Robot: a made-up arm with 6 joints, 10 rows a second.
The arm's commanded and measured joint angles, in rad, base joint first. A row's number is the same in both.
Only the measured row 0 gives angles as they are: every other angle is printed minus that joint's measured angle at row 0.
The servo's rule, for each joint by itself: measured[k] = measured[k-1] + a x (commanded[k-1-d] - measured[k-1]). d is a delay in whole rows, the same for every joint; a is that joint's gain. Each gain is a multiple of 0.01, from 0.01 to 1. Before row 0 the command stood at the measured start. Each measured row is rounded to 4 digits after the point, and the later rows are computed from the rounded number. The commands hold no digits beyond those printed.
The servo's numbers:
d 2
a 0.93 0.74 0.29 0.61 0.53 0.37
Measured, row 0:
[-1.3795, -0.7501, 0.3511, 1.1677, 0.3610, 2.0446]
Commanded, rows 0 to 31:
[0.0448, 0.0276, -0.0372, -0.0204, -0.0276, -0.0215]
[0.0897, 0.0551, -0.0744, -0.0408, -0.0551, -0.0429]
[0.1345, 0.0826, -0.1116, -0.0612, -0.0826, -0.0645]
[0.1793, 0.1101, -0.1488, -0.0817, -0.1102, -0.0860]
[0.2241, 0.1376, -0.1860, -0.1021, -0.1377, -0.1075]
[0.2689, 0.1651, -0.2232, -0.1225, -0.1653, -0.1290]
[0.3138, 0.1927, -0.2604, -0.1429, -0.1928, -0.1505]
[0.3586, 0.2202, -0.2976, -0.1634, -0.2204, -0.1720]
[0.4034, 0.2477, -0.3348, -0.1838, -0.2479, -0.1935]
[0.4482, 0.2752, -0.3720, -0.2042, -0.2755, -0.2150]
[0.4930, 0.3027, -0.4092, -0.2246, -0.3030, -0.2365]
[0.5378, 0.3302, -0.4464, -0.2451, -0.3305, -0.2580]
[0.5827, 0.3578, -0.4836, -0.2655, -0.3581, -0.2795]
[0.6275, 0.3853, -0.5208, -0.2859, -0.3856, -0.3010]
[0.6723, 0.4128, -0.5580, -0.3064, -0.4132, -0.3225]
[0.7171, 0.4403, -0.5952, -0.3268, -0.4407, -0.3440]
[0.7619, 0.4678, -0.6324, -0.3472, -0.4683, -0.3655]
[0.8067, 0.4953, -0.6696, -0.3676, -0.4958, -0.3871]
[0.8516, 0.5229, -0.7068, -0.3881, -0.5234, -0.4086]
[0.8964, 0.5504, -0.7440, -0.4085, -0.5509, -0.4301]
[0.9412, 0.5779, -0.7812, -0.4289, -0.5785, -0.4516]
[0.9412, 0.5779, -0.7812, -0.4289, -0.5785, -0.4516]
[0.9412, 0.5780, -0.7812, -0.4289, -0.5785, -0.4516]
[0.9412, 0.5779, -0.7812, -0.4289, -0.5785, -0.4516]
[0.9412, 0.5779, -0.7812, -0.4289, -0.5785, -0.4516]
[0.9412, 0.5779, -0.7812, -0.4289, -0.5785, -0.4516]
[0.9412, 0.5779, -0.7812, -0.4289, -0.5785, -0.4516]
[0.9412, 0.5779, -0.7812, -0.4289, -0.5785, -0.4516]
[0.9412, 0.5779, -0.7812, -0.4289, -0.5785, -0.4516]
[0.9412, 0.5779, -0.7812, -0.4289, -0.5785, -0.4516]
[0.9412, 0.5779, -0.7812, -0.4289, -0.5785, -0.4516]
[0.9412, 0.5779, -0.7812, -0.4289, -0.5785, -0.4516]
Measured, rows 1 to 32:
[0.0000, 0.0000, 0.0000, 0.0000, 0.0000, 0.0000]
[0.0000, 0.0000, 0.0000, 0.0000, 0.0000, 0.0000]
[0.0417, 0.0204, -0.0108, -0.0124, -0.0146, -0.0080]
[0.0863, 0.0461, -0.0292, -0.0297, -0.0361, -0.0209]
[0.1311, 0.0731, -0.0531, -0.0489, -0.0607, -0.0370]
[0.1759, 0.1005, -0.0809, -0.0689, -0.0869, -0.0551]
[0.2207, 0.1280, -0.1114, -0.0892, -0.1138, -0.0745]
[0.2655, 0.1555, -0.1438, -0.1095, -0.1411, -0.0947]
[0.3104, 0.1830, -0.1776, -0.1299, -0.1685, -0.1153]
[0.3552, 0.2105, -0.2124, -0.1503, -0.1960, -0.1363]
[0.4000, 0.2380, -0.2479, -0.1707, -0.2235, -0.1575]
[0.4448, 0.2655, -0.2839, -0.1911, -0.2511, -0.1788]
[0.4896, 0.2930, -0.3202, -0.2115, -0.2786, -0.2001]
[0.5344, 0.3205, -0.3568, -0.2320, -0.3061, -0.2215]
[0.5793, 0.3481, -0.3936, -0.2524, -0.3337, -0.2430]
[0.6241, 0.3756, -0.4305, -0.2728, -0.3612, -0.2645]
[0.6689, 0.4031, -0.4675, -0.2933, -0.3888, -0.2860]
[0.7137, 0.4306, -0.5045, -0.3137, -0.4163, -0.3075]
[0.7585, 0.4581, -0.5416, -0.3341, -0.4439, -0.3290]
[0.8033, 0.4856, -0.5787, -0.3545, -0.4714, -0.3505]
[0.8482, 0.5132, -0.6158, -0.3750, -0.4990, -0.3720]
[0.8930, 0.5407, -0.6530, -0.3954, -0.5265, -0.3935]
[0.9378, 0.5682, -0.6902, -0.4158, -0.5541, -0.4150]
[0.9410, 0.5754, -0.7166, -0.4238, -0.5670, -0.4285]
[0.9412, 0.5773, -0.7353, -0.4269, -0.5731, -0.4370]
[0.9412, 0.5777, -0.7486, -0.4281, -0.5760, -0.4424]
[0.9412, 0.5778, -0.7581, -0.4286, -0.5773, -0.4458]
[0.9412, 0.5779, -0.7648, -0.4288, -0.5779, -0.4479]
[0.9412, 0.5779, -0.7696, -0.4289, -0.5782, -0.4493]
[0.9412, 0.5779, -0.7730, -0.4289, -0.5784, -0.4502]
[0.9412, 0.5779, -0.7754, -0.4289, -0.5785, -0.4507]
[0.9412, 0.5779, -0.7771, -0.4289, -0.5785, -0.4510]

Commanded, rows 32 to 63:
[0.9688, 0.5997, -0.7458, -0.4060, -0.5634, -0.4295]
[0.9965, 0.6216, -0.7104, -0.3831, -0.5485, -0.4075]
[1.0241, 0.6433, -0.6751, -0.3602, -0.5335, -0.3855]
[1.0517, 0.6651, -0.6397, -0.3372, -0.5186, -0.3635]
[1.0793, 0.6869, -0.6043, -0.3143, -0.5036, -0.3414]
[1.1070, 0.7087, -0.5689, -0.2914, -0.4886, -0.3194]
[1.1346, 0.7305, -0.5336, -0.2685, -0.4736, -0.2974]
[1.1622, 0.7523, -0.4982, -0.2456, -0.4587, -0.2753]
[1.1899, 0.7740, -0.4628, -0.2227, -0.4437, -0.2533]
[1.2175, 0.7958, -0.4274, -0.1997, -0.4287, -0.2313]
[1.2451, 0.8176, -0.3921, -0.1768, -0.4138, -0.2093]
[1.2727, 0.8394, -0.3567, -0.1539, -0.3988, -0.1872]
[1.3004, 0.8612, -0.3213, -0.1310, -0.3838, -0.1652]
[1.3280, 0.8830, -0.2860, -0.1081, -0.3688, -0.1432]
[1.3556, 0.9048, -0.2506, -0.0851, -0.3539, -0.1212]
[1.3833, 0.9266, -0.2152, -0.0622, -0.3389, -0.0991]
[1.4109, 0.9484, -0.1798, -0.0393, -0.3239, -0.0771]
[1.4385, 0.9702, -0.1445, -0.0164, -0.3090, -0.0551]
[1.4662, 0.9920, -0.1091, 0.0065, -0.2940, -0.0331]
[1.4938, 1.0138, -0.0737, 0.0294, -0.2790, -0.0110]
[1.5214, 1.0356, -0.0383, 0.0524, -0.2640, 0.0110]
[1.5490, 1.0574, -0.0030, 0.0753, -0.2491, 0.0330]
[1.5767, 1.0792, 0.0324, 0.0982, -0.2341, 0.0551]
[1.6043, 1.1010, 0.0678, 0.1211, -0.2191, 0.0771]
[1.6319, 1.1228, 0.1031, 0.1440, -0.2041, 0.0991]
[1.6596, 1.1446, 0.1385, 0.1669, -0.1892, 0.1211]
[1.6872, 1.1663, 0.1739, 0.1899, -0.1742, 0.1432]
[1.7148, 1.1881, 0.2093, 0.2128, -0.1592, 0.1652]
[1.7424, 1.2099, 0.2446, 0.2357, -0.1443, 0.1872]
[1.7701, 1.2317, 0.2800, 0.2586, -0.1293, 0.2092]
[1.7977, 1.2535, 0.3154, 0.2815, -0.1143, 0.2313]
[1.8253, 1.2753, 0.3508, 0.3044, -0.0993, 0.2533]
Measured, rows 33 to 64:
[0.9412, 0.5779, -0.7783, -0.4289, -0.5785, -0.4512]
[0.9412, 0.5779, -0.7791, -0.4289, -0.5785, -0.4513]
[0.9669, 0.5940, -0.7694, -0.4149, -0.5705, -0.4432]
[0.9944, 0.6144, -0.7523, -0.3955, -0.5588, -0.4300]
[1.0220, 0.6358, -0.7299, -0.3740, -0.5454, -0.4135]
[1.0496, 0.6575, -0.7037, -0.3516, -0.5312, -0.3950]
[1.0772, 0.6793, -0.6749, -0.3288, -0.5166, -0.3752]
[1.1049, 0.7011, -0.6442, -0.3060, -0.5018, -0.3546]
[1.1325, 0.7229, -0.6121, -0.2831, -0.4869, -0.3334]
[1.1601, 0.7447, -0.5791, -0.2602, -0.4720, -0.3119]
[1.1878, 0.7664, -0.5454, -0.2373, -0.4570, -0.2902]
[1.2154, 0.7882, -0.5112, -0.2144, -0.4420, -0.2684]
[1.2430, 0.8100, -0.4767, -0.1915, -0.4271, -0.2465]
[1.2706, 0.8318, -0.4419, -0.1686, -0.4121, -0.2246]
[1.2983, 0.8536, -0.4069, -0.1457, -0.3971, -0.2026]
[1.3259, 0.8754, -0.3718, -0.1228, -0.3821, -0.1806]
[1.3535, 0.8972, -0.3367, -0.0998, -0.3672, -0.1586]
[1.3812, 0.9190, -0.3015, -0.0769, -0.3522, -0.1366]
[1.4088, 0.9408, -0.2662, -0.0540, -0.3372, -0.1146]
[1.4364, 0.9626, -0.2309, -0.0311, -0.3223, -0.0926]
[1.4641, 0.9844, -0.1956, -0.0082, -0.3073, -0.0706]
[1.4917, 1.0062, -0.1602, 0.0147, -0.2923, -0.0485]
[1.5193, 1.0280, -0.1248, 0.0377, -0.2773, -0.0265]
[1.5469, 1.0498, -0.0895, 0.0606, -0.2624, -0.0045]
[1.5746, 1.0716, -0.0541, 0.0835, -0.2474, 0.0176]
[1.6022, 1.0934, -0.0187, 0.1064, -0.2324, 0.0396]
[1.6298, 1.1152, 0.0166, 0.1293, -0.2174, 0.0616]
[1.6575, 1.1370, 0.0520, 0.1522, -0.2025, 0.0836]
[1.6851, 1.1587, 0.0874, 0.1752, -0.1875, 0.1057]
[1.7127, 1.1805, 0.1228, 0.1981, -0.1725, 0.1277]
[1.7403, 1.2023, 0.1581, 0.2210, -0.1576, 0.1497]
[1.7680, 1.2241, 0.1935, 0.2439, -0.1426, 0.1717]

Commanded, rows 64 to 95:
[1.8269, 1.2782, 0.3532, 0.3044, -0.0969, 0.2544]
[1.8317, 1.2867, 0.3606, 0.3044, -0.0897, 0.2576]
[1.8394, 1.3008, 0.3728, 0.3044, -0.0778, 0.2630]
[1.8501, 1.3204, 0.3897, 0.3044, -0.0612, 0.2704]
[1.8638, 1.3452, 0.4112, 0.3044, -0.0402, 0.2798]
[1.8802, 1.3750, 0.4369, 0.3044, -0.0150, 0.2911]
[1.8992, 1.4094, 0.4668, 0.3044, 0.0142, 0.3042]
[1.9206, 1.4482, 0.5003, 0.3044, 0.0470, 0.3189]
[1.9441, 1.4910, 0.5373, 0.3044, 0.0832, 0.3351]
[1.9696, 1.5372, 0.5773, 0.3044, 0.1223, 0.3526]
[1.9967, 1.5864, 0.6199, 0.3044, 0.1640, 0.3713]
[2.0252, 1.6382, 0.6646, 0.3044, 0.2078, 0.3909]
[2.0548, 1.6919, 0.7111, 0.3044, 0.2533, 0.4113]
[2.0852, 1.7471, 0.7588, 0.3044, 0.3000, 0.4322]
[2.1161, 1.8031, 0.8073, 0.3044, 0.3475, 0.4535]
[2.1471, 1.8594, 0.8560, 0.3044, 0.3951, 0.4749]
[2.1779, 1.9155, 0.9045, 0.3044, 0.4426, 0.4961]
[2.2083, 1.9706, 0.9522, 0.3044, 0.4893, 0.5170]
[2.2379, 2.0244, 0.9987, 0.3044, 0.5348, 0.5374]
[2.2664, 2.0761, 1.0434, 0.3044, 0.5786, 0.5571]
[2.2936, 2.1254, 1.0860, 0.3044, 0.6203, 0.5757]
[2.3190, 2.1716, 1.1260, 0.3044, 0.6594, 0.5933]
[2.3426, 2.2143, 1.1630, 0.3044, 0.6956, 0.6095]
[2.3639, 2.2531, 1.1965, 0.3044, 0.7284, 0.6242]
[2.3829, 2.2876, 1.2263, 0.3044, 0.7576, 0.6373]
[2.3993, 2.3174, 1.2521, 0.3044, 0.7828, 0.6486]
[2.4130, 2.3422, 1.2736, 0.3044, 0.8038, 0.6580]
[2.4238, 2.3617, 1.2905, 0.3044, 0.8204, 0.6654]
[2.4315, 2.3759, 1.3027, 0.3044, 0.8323, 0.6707]
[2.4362, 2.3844, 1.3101, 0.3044, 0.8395, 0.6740]
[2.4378, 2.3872, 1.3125, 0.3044, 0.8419, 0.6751]
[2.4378, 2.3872, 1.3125, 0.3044, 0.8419, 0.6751]
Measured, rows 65 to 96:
[1.7956, 1.2459, 0.2289, 0.2668, -0.1276, 0.1938]
[1.8232, 1.2677, 0.2643, 0.2897, -0.1126, 0.2158]
[1.8266, 1.2755, 0.2901, 0.2987, -0.1043, 0.2301]
[1.8313, 1.2838, 0.3105, 0.3022, -0.0966, 0.2403]
[1.8388, 1.2964, 0.3286, 0.3035, -0.0866, 0.2487]
[1.8493, 1.3142, 0.3463, 0.3040, -0.0731, 0.2567]
[1.8628, 1.3371, 0.3651, 0.3042, -0.0557, 0.2652]
[1.8790, 1.3651, 0.3859, 0.3043, -0.0341, 0.2748]
[1.8978, 1.3979, 0.4094, 0.3044, -0.0085, 0.2857]
[1.9190, 1.4351, 0.4358, 0.3044, 0.0209, 0.2980]
[1.9423, 1.4765, 0.4652, 0.3044, 0.0539, 0.3117]
[1.9677, 1.5214, 0.4977, 0.3044, 0.0902, 0.3268]
[1.9947, 1.5695, 0.5331, 0.3044, 0.1293, 0.3433]
[2.0231, 1.6203, 0.5712, 0.3044, 0.1709, 0.3609]
[2.0526, 1.6733, 0.6118, 0.3044, 0.2146, 0.3795]
[2.0829, 1.7279, 0.6544, 0.3044, 0.2599, 0.3990]
[2.1138, 1.7835, 0.6987, 0.3044, 0.3063, 0.4192]
[2.1448, 1.8397, 0.7443, 0.3044, 0.3534, 0.4398]
[2.1756, 1.8958, 0.7908, 0.3044, 0.4007, 0.4606]
[2.2060, 1.9512, 0.8376, 0.3044, 0.4477, 0.4815]
[2.2357, 2.0054, 0.8843, 0.3044, 0.4939, 0.5022]
[2.2643, 2.0577, 0.9304, 0.3044, 0.5388, 0.5225]
[2.2915, 2.1078, 0.9755, 0.3044, 0.5820, 0.5422]
[2.3171, 2.1550, 1.0191, 0.3044, 0.6230, 0.5611]
[2.3408, 2.1989, 1.0608, 0.3044, 0.6615, 0.5790]
[2.3623, 2.2390, 1.1002, 0.3044, 0.6970, 0.5957]
[2.3815, 2.2750, 1.1368, 0.3044, 0.7291, 0.6111]
[2.3981, 2.3064, 1.1702, 0.3044, 0.7576, 0.6250]
[2.4120, 2.3329, 1.2002, 0.3044, 0.7821, 0.6372]
[2.4230, 2.3542, 1.2264, 0.3044, 0.8024, 0.6476]
[2.4309, 2.3703, 1.2485, 0.3044, 0.8182, 0.6561]
[2.4358, 2.3807, 1.2664, 0.3044, 0.8295, 0.6627]

